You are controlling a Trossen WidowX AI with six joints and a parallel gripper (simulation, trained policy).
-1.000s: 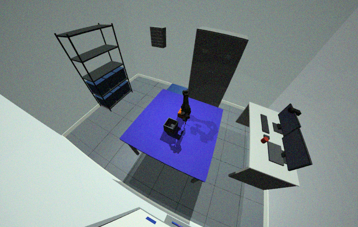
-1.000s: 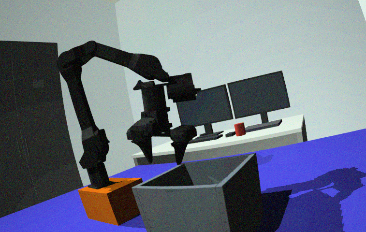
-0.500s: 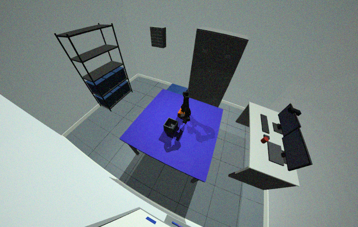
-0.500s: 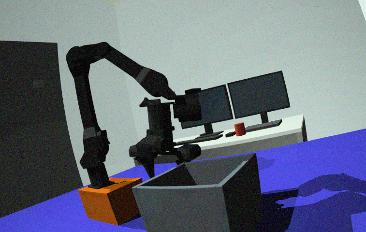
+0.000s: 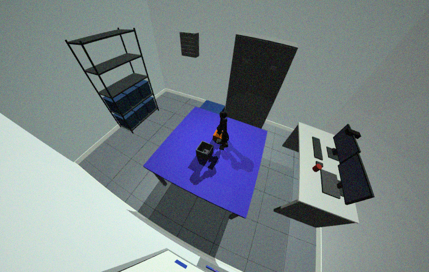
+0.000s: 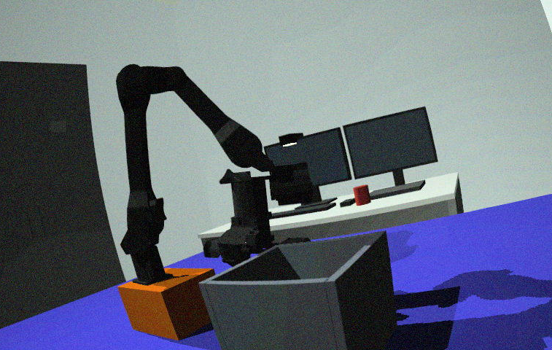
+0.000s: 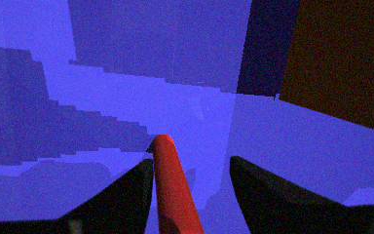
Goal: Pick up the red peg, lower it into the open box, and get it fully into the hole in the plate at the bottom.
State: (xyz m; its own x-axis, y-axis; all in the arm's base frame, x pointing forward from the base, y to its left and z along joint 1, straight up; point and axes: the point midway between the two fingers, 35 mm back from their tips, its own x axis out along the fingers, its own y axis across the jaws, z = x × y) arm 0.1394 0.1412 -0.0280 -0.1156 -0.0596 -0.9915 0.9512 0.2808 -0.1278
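Right now the red peg is 1 cm ahead of my gripper tip and 1 cm above it.
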